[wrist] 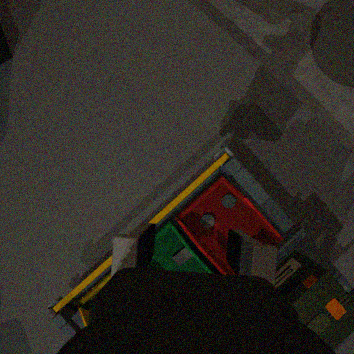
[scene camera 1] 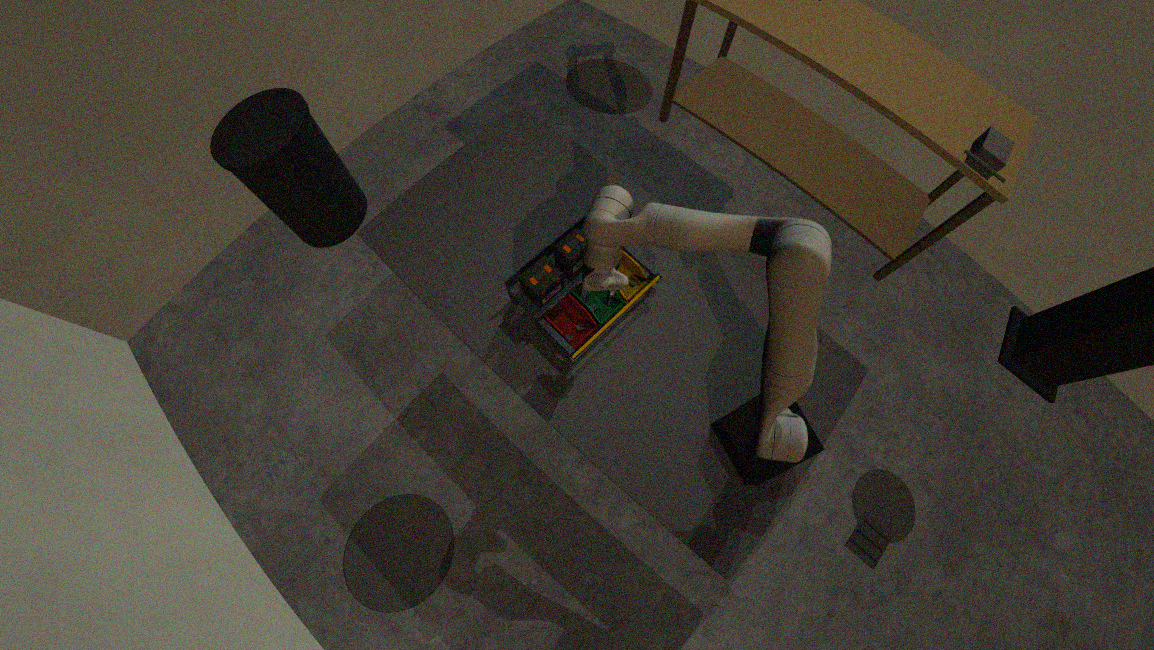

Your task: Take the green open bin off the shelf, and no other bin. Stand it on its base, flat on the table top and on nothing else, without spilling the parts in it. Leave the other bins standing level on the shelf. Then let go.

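Places are measured from the arm's base along level axes (x ahead, y down, z left), in centimetres.
Where they show: gripper, between the fingertips: (wrist: pixel 190 241) (scene camera 1: pixel 596 299).
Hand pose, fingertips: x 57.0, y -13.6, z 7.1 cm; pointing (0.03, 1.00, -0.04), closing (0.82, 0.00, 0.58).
Things, the pixels of their top centre, and the offset from my fingertips. "pt": a spot on its surface instead. Level surfaces: height alone.
- green open bin, a spot on its surface: (wrist: pixel 169 239) pt dz -6.5, dx +1.4, dy +28.1 cm
- red bin, a spot on its surface: (wrist: pixel 200 206) pt dz +1.3, dx +1.8, dy +28.1 cm
- yellow bin, a spot on its surface: (wrist: pixel 84 316) pt dz -24.6, dx -1.5, dy +23.2 cm
- small grey piece, centre of its top: (wrist: pixel 182 256) dz -7.0, dx +4.7, dy +26.6 cm
- grey table top, height of its surface: dy +29.0 cm
The green open bin (scene camera 1: pixel 599 307) (wrist: pixel 169 239) sits on the shelf between a red bin (scene camera 1: pixel 570 320) (wrist: pixel 200 206) and a yellow bin (scene camera 1: pixel 635 276) (wrist: pixel 84 316). A small grey piece (wrist: pixel 180 256) shows inside it in the wrist view. The shelf's yellow front rail (scene camera 1: pixel 617 316) (wrist: pixel 190 190) runs along the bins' front. My gripper (scene camera 1: pixel 611 293) (wrist: pixel 190 241) is open and empty over the green bin. In the wrist view one fingertip overlaps the green bin's front part and the other overlaps the red bin. My hand hides the rest of the green bin; finger height is unclear.
Dark bins with orange marks (scene camera 1: pixel 539 279) (wrist: pixel 320 305) stand behind the coloured ones. The grey table top (scene camera 1: pixel 646 387) (wrist: pixel 100 100) extends around the shelf. My arm reaches in from its black base (scene camera 1: pixel 734 431). A wooden bench (scene camera 1: pixel 904 72) and a black barrel (scene camera 1: pixel 294 173) stand farther off.
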